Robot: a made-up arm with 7 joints. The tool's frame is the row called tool. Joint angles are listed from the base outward.
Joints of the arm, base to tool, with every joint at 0 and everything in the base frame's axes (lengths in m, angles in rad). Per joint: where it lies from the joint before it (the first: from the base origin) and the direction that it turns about. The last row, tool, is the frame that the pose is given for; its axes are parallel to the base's.
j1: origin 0 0 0.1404 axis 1 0 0
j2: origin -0.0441 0.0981 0.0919 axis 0 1 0
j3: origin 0.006 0.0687 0.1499 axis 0 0 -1
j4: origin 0.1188 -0.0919 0.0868 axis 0 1 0
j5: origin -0.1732 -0.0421 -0.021 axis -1 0 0
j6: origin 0.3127 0.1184 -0.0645 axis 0 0 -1
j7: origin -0.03 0.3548 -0.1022 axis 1 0 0
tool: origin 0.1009 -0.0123 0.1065
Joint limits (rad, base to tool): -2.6..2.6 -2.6..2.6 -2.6..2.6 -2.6..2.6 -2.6..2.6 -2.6..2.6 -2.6..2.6
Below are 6 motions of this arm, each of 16 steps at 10 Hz.
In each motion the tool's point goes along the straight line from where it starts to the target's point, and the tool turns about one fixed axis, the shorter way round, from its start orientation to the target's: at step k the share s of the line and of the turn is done. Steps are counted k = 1, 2, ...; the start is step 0. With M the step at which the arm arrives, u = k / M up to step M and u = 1 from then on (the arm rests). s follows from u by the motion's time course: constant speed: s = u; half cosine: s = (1 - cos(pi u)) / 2; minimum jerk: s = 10 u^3 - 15 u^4 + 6 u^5.
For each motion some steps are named. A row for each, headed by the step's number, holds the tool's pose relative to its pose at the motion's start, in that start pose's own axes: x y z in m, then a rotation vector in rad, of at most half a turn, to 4 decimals.
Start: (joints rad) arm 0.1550 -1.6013 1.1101 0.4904 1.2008 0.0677 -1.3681
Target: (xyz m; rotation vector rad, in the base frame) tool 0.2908 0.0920 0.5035 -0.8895 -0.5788 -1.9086
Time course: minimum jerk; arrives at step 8
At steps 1, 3, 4, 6, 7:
1: 0.0006 -0.0042 0.0010 0.0085 -0.0015 -0.0159
3: 0.0095 -0.0725 0.0177 0.1449 -0.0256 -0.2724
4: 0.0173 -0.1316 0.0321 0.2632 -0.0464 -0.4949
6: 0.0310 -0.2360 0.0576 0.4720 -0.0833 -0.8874
7: 0.0341 -0.2590 0.0632 0.5180 -0.0914 -0.9740

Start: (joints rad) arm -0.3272 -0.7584 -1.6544 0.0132 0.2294 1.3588 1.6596
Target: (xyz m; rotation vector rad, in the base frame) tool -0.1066 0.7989 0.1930 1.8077 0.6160 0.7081
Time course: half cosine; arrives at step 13
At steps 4, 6, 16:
4: 0.0250 0.0373 -0.0081 0.2081 0.0254 -0.1204
6: 0.0509 0.0760 -0.0164 0.4236 0.0517 -0.2451
16: 0.1159 0.1728 -0.0374 0.9634 0.1176 -0.5575

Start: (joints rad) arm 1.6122 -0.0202 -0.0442 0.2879 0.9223 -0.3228 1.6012
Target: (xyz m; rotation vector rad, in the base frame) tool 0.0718 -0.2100 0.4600 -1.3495 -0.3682 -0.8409
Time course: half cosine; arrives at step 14
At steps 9, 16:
9: -0.0871 0.2514 0.0507 1.4768 0.7012 0.4797
16: -0.1215 0.3507 0.0707 2.0598 0.9781 0.6691

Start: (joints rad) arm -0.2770 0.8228 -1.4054 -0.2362 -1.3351 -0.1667 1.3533
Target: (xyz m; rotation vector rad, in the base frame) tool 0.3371 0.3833 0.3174 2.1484 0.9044 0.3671
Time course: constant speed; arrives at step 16
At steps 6, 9, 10, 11, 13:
6: -0.0413 0.0420 0.0794 -0.3995 -0.0281 0.1621
9: -0.0620 0.0630 0.1191 -0.5993 -0.0421 0.2431
10: -0.0689 0.0700 0.1324 -0.6659 -0.0468 0.2701
11: -0.0757 0.0770 0.1456 -0.7325 -0.0515 0.2971
13: -0.0895 0.0910 0.1721 -0.8657 -0.0608 0.3511

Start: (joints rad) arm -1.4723 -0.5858 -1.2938 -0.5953 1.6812 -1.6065 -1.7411
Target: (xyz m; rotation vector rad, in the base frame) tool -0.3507 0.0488 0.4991 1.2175 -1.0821 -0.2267
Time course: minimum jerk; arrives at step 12
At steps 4, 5, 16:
4: -0.1122 -0.0897 0.0502 0.2444 -0.1938 0.1748
5: -0.1852 -0.1482 0.0829 0.4037 -0.3200 0.2887
16: -0.5344 -0.4275 0.2390 1.1647 -0.9233 0.8330

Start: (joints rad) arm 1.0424 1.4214 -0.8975 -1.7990 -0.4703 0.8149 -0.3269
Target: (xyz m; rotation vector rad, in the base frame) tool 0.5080 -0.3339 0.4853 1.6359 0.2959 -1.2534
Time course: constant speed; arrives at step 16
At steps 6, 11, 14, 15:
6: -0.0338 -0.0029 0.0543 -0.0177 -0.3152 -0.0633
11: -0.0620 -0.0053 0.0996 -0.0324 -0.5779 -0.1161
14: -0.0790 -0.0068 0.1268 -0.0413 -0.7356 -0.1478
15: -0.0846 -0.0073 0.1358 -0.0442 -0.7881 -0.1583

